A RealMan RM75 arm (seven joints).
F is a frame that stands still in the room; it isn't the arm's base.
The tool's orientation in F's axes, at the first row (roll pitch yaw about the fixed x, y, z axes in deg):
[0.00, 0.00, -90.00]
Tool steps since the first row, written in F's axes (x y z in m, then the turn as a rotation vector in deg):
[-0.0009, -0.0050, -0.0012, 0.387, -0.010, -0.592]
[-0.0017, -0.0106, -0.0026, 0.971, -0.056, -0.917]
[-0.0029, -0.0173, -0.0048, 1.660, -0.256, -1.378]
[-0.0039, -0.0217, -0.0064, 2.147, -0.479, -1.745]
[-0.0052, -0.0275, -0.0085, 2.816, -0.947, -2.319]
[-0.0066, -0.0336, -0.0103, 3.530, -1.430, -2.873]
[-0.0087, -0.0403, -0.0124, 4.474, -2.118, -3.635]
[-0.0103, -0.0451, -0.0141, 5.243, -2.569, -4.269]
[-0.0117, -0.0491, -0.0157, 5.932, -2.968, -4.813]
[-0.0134, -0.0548, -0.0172, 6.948, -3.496, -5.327]
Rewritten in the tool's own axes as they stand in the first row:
[0.0050, -0.0009, -0.0012, 0.010, 0.387, -0.592]
[0.0106, -0.0017, -0.0026, 0.056, 0.971, -0.917]
[0.0173, -0.0029, -0.0048, 0.256, 1.660, -1.378]
[0.0217, -0.0039, -0.0064, 0.479, 2.147, -1.745]
[0.0275, -0.0052, -0.0085, 0.947, 2.816, -2.319]
[0.0336, -0.0066, -0.0103, 1.430, 3.530, -2.873]
[0.0403, -0.0087, -0.0124, 2.118, 4.474, -3.635]
[0.0451, -0.0103, -0.0141, 2.569, 5.243, -4.269]
[0.0491, -0.0117, -0.0157, 2.968, 5.932, -4.813]
[0.0548, -0.0134, -0.0172, 3.496, 6.948, -5.327]

